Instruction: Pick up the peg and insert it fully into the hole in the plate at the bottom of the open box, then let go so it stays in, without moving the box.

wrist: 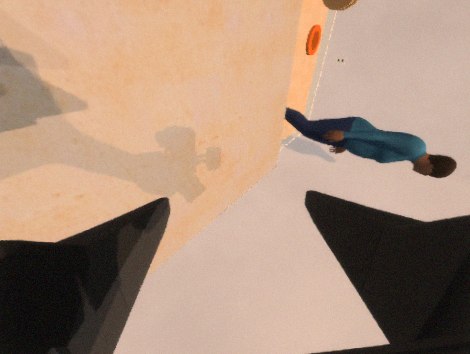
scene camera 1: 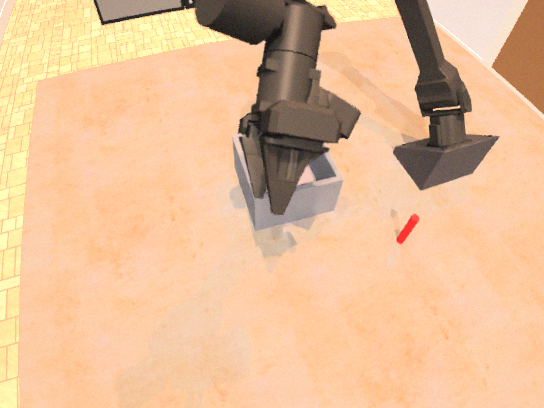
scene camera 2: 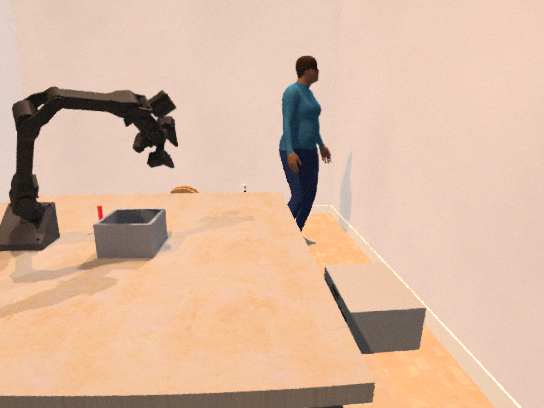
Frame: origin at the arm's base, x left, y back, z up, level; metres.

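Seen in the pictures: gripper, fingertip midpoint: (wrist: 238, 200) (scene camera 1: 266, 205) (scene camera 2: 175, 156); arm's base at its link origin: (scene camera 1: 449, 143) (scene camera 2: 33, 213).
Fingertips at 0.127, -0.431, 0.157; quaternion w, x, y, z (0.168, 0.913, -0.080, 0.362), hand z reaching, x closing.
Offsets run from my fingertips to a thing's top centre, as dx, dy, dz. Level surfaces: height alone.
The red peg {-0.003, +0.270, -0.167} (scene camera 1: 408, 229) (scene camera 2: 100, 212) stands upright on the table, between the box and the arm's base in scene camera 1. The grey open box {-0.187, +0.100, -0.149} (scene camera 1: 320, 198) (scene camera 2: 125, 242) sits on the table. A bit of the pale plate {-0.187, +0.100, -0.186} (scene camera 1: 306, 175) shows inside it; its hole is hidden behind the gripper. My gripper (scene camera 1: 269, 204) (scene camera 2: 174, 156) (wrist: 238, 200) is open and empty, high above the table. It overlaps the box in scene camera 1 and is up and to the right of it in scene camera 2. Peg and box do not show in the wrist view.
The arm's base (scene camera 1: 446, 160) (scene camera 2: 35, 227) stands on the table {dz -0.247} (scene camera 1: 125, 280) (scene camera 2: 200, 320) near the peg. A grey block (scene camera 2: 387, 320) lies beyond the table's right edge. A person (scene camera 2: 301, 120) (wrist: 385, 140) stands past the table's far side.
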